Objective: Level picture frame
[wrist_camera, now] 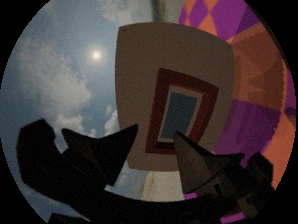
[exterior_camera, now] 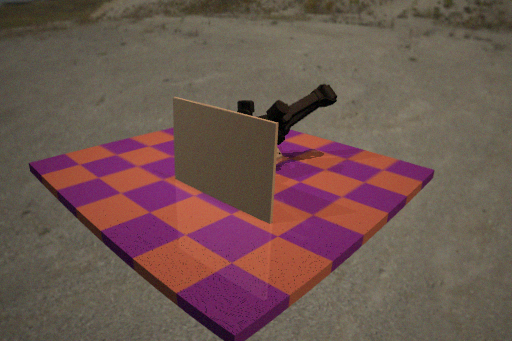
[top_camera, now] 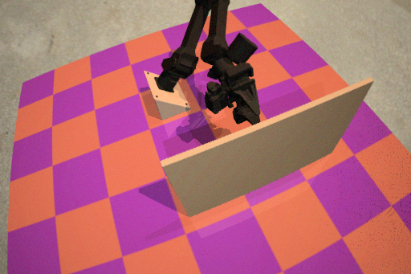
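My gripper tip is now 50 mm short of the picture frame and 50 mm above it. Round my gripper tip: wall panel (60 mm ahead, 10 mm to the left, 60 mm below).
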